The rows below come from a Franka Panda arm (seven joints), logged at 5 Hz.
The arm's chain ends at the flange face. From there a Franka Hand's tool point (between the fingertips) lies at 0.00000 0.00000 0.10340 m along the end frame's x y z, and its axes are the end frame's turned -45 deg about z.
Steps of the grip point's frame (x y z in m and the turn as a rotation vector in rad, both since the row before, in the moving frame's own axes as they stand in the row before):
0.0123, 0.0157, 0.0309, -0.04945, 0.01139, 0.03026
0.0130, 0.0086, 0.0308, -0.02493, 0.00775, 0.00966
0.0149, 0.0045, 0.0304, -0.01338, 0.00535, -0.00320
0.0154, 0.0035, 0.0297, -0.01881, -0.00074, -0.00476
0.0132, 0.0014, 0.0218, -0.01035, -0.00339, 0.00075
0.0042, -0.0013, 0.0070, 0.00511, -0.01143, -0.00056
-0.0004, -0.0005, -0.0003, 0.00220, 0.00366, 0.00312
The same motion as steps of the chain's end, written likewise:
0.0154, -0.0004, 0.0310, -0.02691, 0.04302, 0.03026
0.0129, -0.0044, 0.0308, -0.01215, 0.02311, 0.00966
0.0123, -0.0079, 0.0304, -0.00568, 0.01324, -0.00320
0.0120, -0.0098, 0.0297, -0.01382, 0.01278, -0.00476
0.0098, -0.0093, 0.0218, -0.00972, 0.00492, 0.00075
0.0033, -0.0044, 0.0070, -0.00447, -0.01170, -0.00056
-0.0007, 0.0004, -0.0003, 0.00414, 0.00103, 0.00312

